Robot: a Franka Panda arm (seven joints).
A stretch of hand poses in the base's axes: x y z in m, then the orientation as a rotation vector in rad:
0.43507 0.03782 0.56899 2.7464 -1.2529 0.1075
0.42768 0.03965 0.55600 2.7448 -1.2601 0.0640
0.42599 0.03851 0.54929 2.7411 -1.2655 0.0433
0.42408 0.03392 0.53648 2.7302 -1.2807 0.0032
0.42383 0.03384 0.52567 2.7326 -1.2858 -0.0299
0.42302 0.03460 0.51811 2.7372 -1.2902 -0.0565
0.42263 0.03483 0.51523 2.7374 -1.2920 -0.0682
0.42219 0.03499 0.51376 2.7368 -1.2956 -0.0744
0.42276 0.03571 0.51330 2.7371 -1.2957 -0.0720
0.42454 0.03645 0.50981 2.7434 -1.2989 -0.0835
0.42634 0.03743 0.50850 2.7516 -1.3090 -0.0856
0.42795 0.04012 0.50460 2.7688 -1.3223 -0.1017
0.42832 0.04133 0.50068 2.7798 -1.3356 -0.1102
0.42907 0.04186 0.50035 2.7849 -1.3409 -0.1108
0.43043 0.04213 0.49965 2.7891 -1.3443 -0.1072
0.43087 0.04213 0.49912 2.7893 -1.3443 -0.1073
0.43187 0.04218 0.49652 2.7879 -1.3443 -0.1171
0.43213 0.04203 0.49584 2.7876 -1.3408 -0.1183
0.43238 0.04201 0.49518 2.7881 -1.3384 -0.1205
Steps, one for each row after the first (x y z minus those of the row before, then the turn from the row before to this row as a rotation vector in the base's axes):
-0.00739 0.00183 -0.01299 0.0123 0.0256 -0.0065
-0.00169 -0.00114 -0.00671 0.0043 0.0127 -0.0051
-0.00191 -0.00459 -0.01281 0.0075 0.0249 -0.0138
-0.00025 -0.00008 -0.01081 0.0133 0.0177 -0.0037
-0.00081 0.00076 -0.00756 0.0132 0.0130 -0.0025
-0.00039 0.00023 -0.00288 0.0043 0.0064 -0.0015
-0.00044 0.00016 -0.00147 0.0027 0.0031 -0.0026
0.00057 0.00072 -0.00046 -0.0004 -0.0015 0.0001
0.00178 0.00074 -0.00349 0.0098 0.0036 -0.0007
0.00180 0.00098 -0.00131 0.0110 -0.0041 -0.0041
0.00161 0.00269 -0.00390 0.0238 -0.0003 -0.0041
0.00037 0.00121 -0.00392 0.0164 -0.0023 -0.0054
0.00075 0.00053 -0.00033 0.0063 -0.0028 -0.0019
0.00136 0.00027 -0.00070 0.0035 -0.0044 -0.0009
0.00044 0.00000 -0.00053 0.0002 0.0000 0.0000
0.00100 0.00005 -0.00260 0.0019 0.0061 -0.0005
0.00026 -0.00015 -0.00068 -0.0011 0.0015 0.0020
0.00025 -0.00002 -0.00066 0.0002 0.0015 0.0015

